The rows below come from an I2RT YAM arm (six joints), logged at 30 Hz.
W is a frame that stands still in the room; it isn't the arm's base.
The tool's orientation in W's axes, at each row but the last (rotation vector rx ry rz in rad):
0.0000 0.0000 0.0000
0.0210 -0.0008 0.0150
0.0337 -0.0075 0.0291
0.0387 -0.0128 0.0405
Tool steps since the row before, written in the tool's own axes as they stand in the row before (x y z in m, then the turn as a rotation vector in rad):
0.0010 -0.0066 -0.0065 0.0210 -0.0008 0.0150
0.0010 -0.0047 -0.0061 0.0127 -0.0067 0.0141
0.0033 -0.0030 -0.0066 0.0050 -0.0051 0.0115
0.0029 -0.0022 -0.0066 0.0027 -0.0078 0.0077
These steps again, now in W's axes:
0.0010 -0.0066 -0.0065 0.0210 -0.0008 0.0150
0.0011 -0.0046 -0.0062 0.0128 -0.0068 0.0140
0.0034 -0.0027 -0.0067 0.0051 -0.0053 0.0114
0.0031 -0.0018 -0.0066 0.0029 -0.0080 0.0074

